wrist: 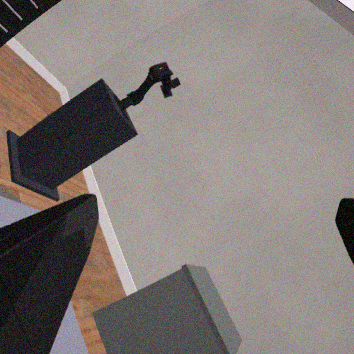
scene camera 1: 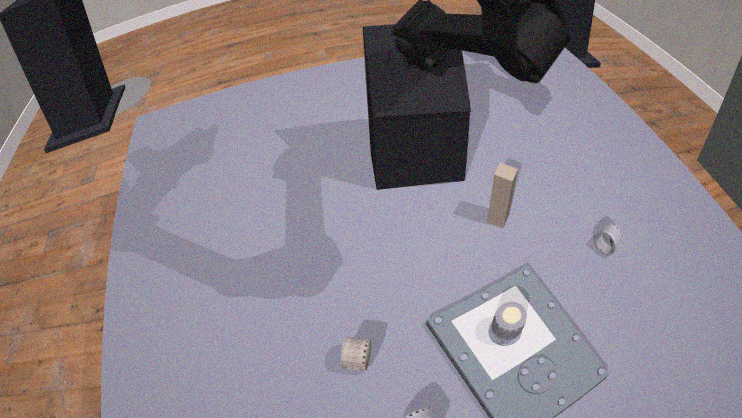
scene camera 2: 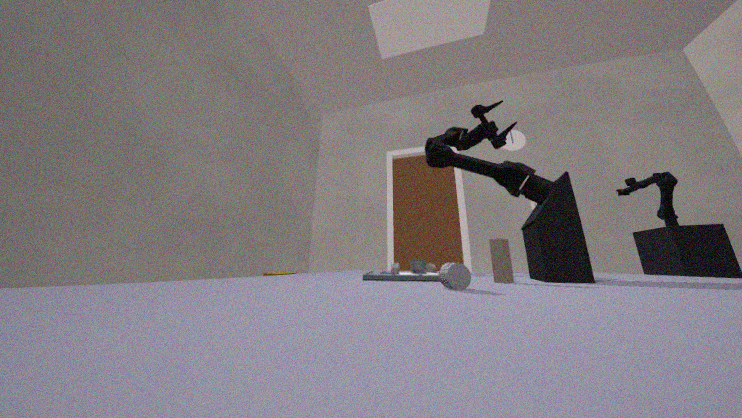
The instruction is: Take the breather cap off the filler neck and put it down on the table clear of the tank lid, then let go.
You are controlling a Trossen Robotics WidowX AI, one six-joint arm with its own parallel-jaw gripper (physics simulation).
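Frame: origin at the arm's base, x ahead, y left, z up, level; metres.
Seen in the pictures: gripper, fingertip midpoint: [wrist: 221, 208] [scene camera 2: 509, 111]; arm's base, link origin: [scene camera 1: 421, 48] [scene camera 2: 548, 193].
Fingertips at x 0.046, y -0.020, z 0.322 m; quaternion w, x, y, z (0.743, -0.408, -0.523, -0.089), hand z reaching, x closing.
Observation:
Pixels of each thing's top centre, then the offset from my fingertips to it. "spot": a spot on its surface instead.
- breather cap, top centre: [scene camera 1: 511, 315] [scene camera 2: 417, 259] 0.349 m ahead, 0.023 m left, 0.512 m down
- tank lid, surface spot: [scene camera 1: 576, 357] spot: 0.438 m ahead, 0.112 m left, 0.557 m down
- tan block, top centre: [scene camera 1: 506, 171] [scene camera 2: 498, 239] 0.130 m ahead, 0.101 m left, 0.464 m down
- pale ring, top centre: [scene camera 1: 612, 229] [scene camera 2: 453, 262] 0.260 m ahead, 0.279 m left, 0.524 m down
- ribbed beige cylinder, top centre: [scene camera 1: 355, 346] [scene camera 2: 428, 263] 0.323 m ahead, 0.188 m right, 0.525 m down
- ribbed piece, surface spot: [scene camera 1: 417, 413] spot: 0.445 m ahead, 0.139 m right, 0.524 m down
The breather cap [scene camera 1: 510, 317] [scene camera 2: 417, 265] is a short ribbed grey cylinder with a cream disc on top. It stands upright over the filler neck, which it mostly hides, on the white patch of the tank lid [scene camera 1: 576, 357] [scene camera 2: 399, 277]. The lid is a grey-green square plate with bolts round its edge. My gripper [scene camera 2: 509, 112] [wrist: 221, 208] is open and empty, high above the table and far from the cap, with its fingers pointing up and away from the lid. The fingertips do not show in scene camera 1. The cap and lid do not show in the wrist view.
A tan block [scene camera 1: 501, 199] [scene camera 2: 501, 261] stands between my black pedestal [scene camera 1: 420, 150] [scene camera 2: 555, 244] and the lid. A pale ring [scene camera 1: 615, 238] and a ribbed beige cylinder [scene camera 1: 355, 354] lie on either side of the lid. Another ribbed piece [scene camera 1: 417, 413] is cut off at the bottom edge.

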